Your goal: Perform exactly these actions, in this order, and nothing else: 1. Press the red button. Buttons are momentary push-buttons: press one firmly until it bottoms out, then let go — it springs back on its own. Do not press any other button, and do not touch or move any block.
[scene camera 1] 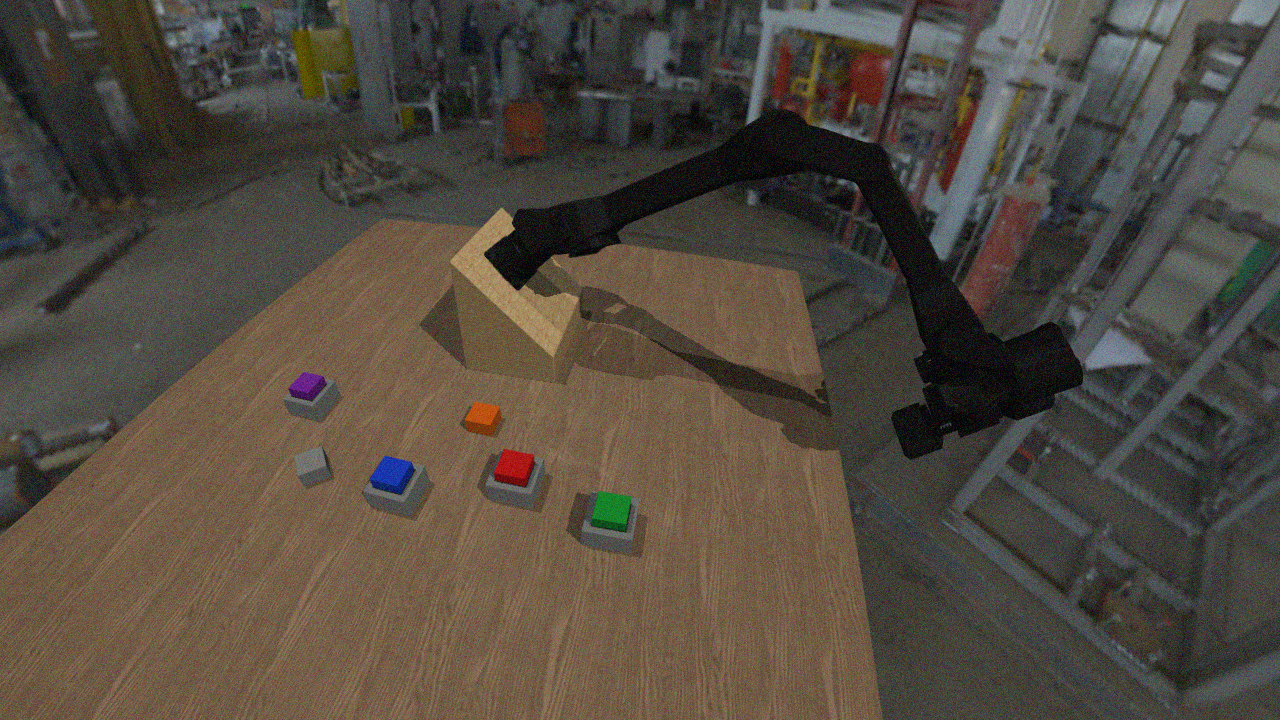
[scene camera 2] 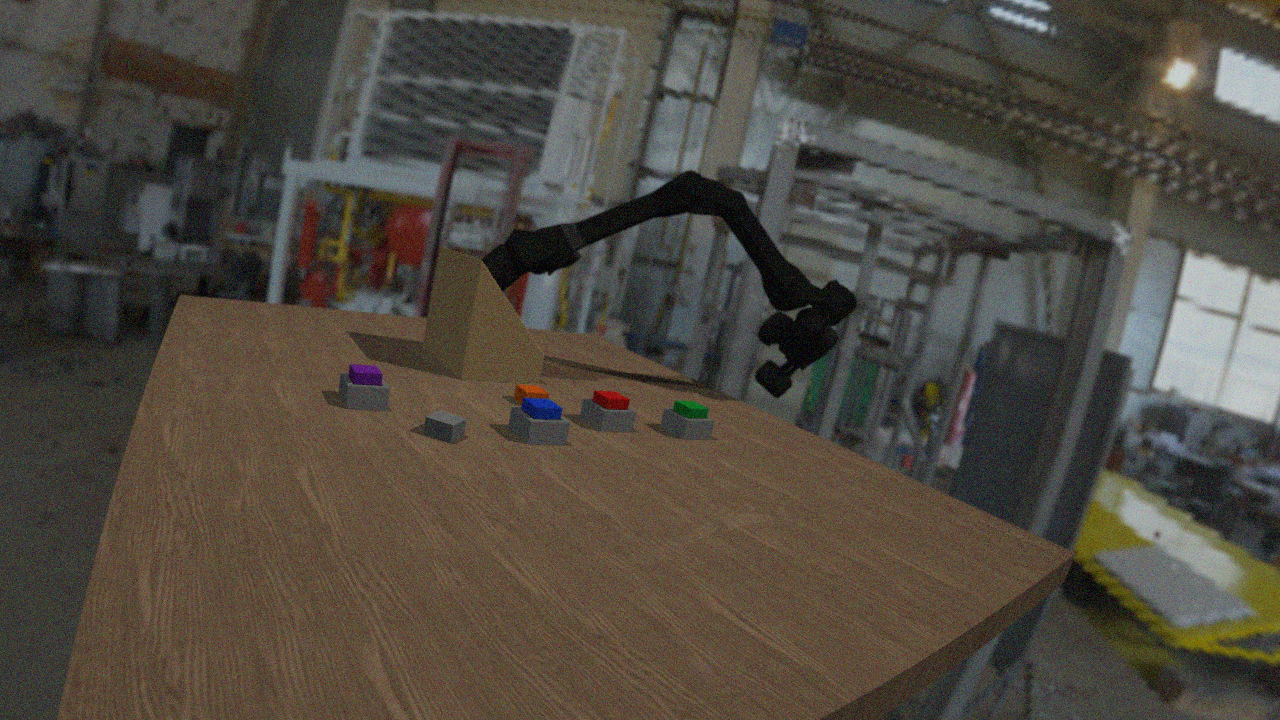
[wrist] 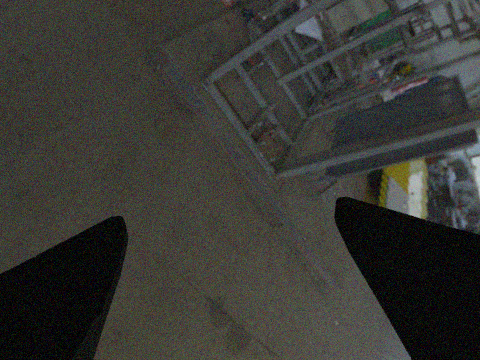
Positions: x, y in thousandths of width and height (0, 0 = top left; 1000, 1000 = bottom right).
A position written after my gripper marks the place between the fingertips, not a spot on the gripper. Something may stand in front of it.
my gripper: scene camera 1 757, 584; scene camera 2 617, 526; wrist 486, 607
